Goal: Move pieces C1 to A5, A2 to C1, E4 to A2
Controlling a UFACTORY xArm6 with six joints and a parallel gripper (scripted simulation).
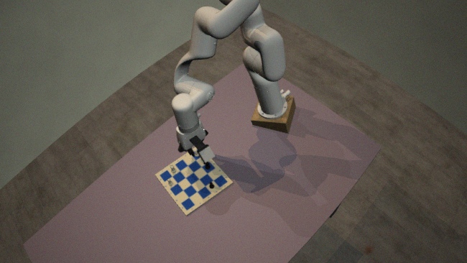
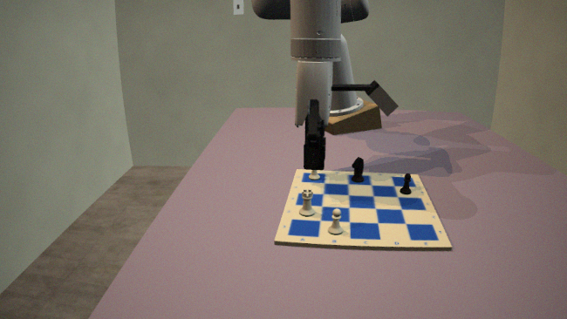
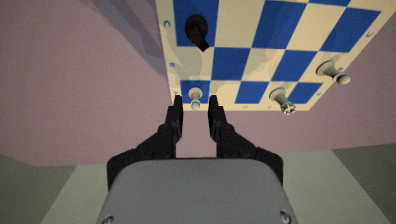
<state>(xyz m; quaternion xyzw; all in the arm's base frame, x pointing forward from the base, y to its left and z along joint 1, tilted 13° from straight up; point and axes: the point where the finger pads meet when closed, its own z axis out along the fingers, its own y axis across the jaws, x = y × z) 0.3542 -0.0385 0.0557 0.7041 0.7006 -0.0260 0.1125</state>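
The white rook is 11 cm ahead of my hand and 3 cm below it. Round my hand: black pawn (15 cm to the left, 4 cm ahead, 3 cm below); then chessboard (8 cm ahead, 7 cm to the left, 5 cm below); then black knight (7 cm to the left, 3 cm below).
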